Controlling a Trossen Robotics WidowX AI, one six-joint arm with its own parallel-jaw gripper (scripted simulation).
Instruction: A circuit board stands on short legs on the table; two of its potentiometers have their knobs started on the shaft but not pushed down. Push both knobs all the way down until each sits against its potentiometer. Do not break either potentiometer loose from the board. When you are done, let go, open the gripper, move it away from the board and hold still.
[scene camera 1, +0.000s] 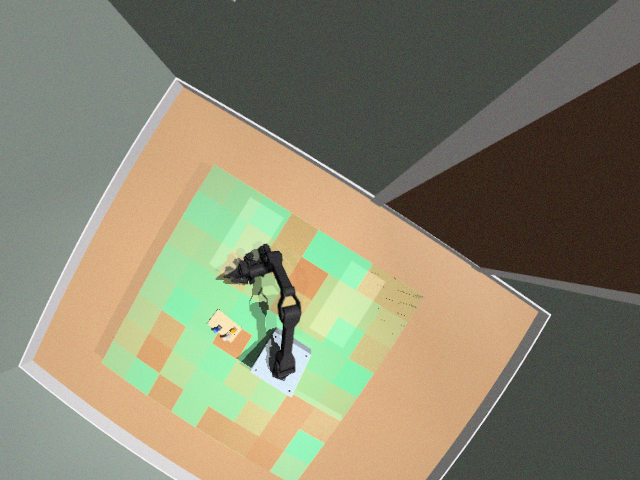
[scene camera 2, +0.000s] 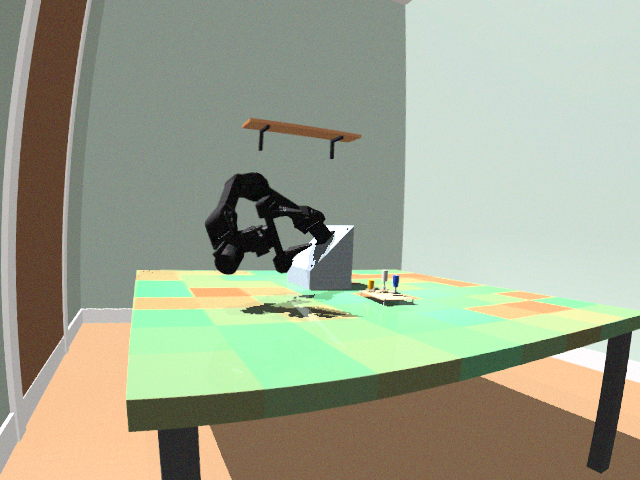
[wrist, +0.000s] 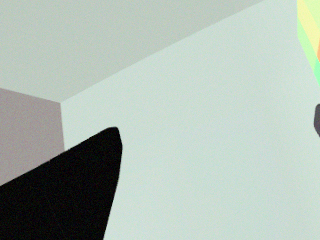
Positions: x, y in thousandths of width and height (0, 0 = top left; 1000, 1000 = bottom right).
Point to my gripper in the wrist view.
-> At 680, 527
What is my gripper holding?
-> Nothing.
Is my gripper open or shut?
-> Open.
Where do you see my gripper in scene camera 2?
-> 480, 476
